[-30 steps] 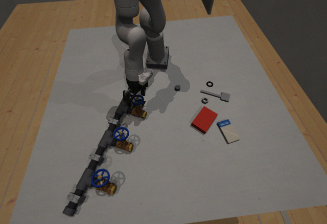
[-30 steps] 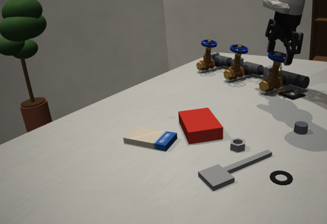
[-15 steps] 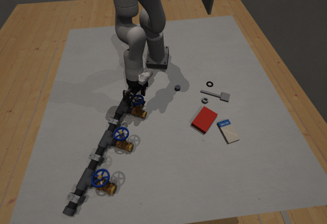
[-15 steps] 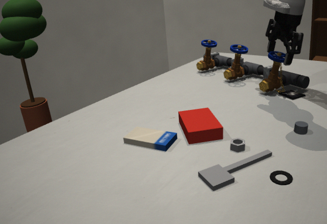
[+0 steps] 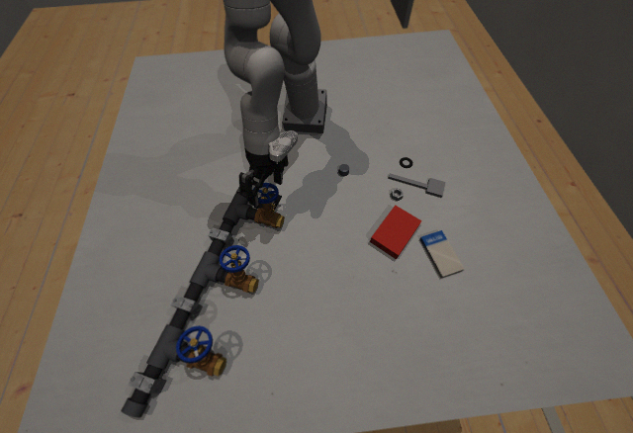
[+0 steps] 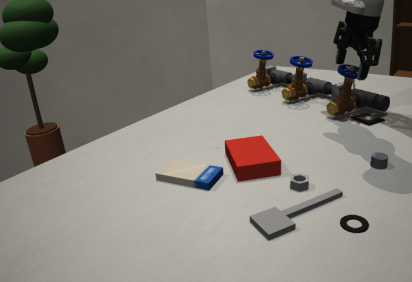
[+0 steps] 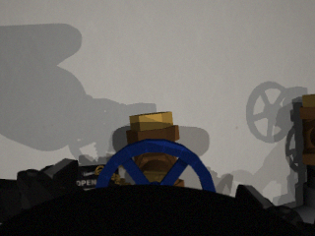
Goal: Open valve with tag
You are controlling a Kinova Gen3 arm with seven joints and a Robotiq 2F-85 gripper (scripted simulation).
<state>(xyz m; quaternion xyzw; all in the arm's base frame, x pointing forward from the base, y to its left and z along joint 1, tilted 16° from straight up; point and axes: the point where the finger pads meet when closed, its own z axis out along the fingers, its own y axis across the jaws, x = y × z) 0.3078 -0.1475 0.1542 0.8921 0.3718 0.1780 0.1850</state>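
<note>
The black tag lies 4 cm behind my hand and 12 cm below it. Also, from my hand: red block 13 cm ahead, 31 cm to the left, 11 cm below; then small grey cylinder 10 cm behind, 23 cm to the left, 11 cm below; then grey paddle-shaped tool 44 cm to the left, 12 cm below.
</note>
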